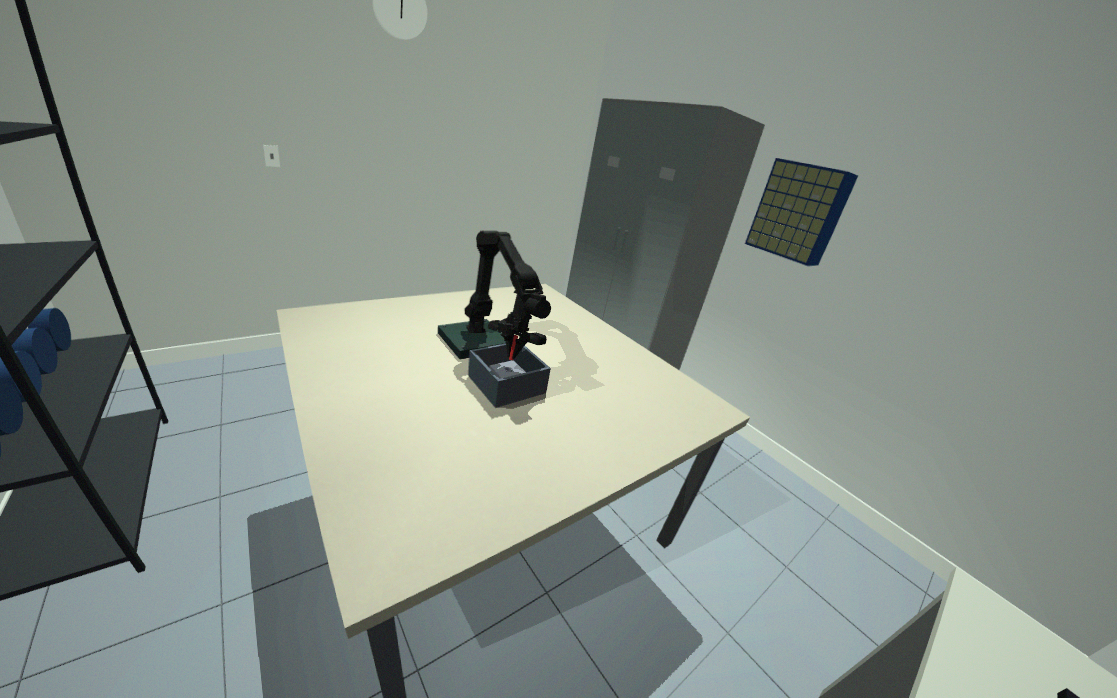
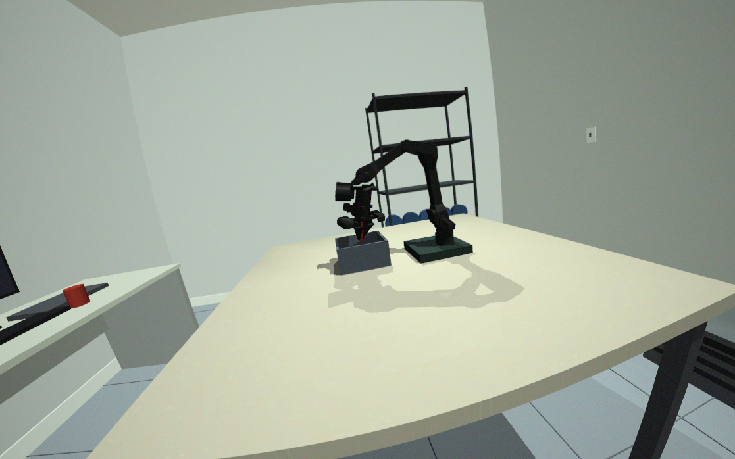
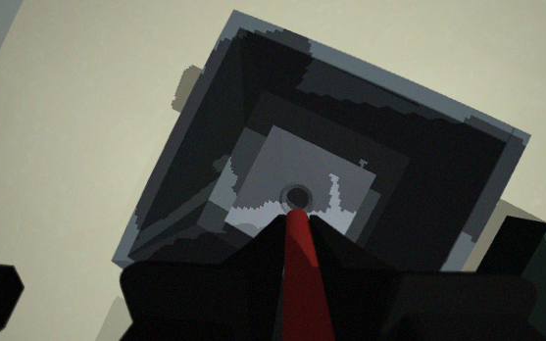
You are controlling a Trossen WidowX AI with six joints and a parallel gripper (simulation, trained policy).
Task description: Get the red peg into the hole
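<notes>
My gripper tip is now 30 mm below the red peg, 10 mm to the right of it and 10 mm past it. Also, from my gripper tip: grey plate 50 mm below, 10 mm to the right, 10 mm ahead; then dark grey box 70 mm below, 10 mm to the right, 10 mm ahead.
</notes>
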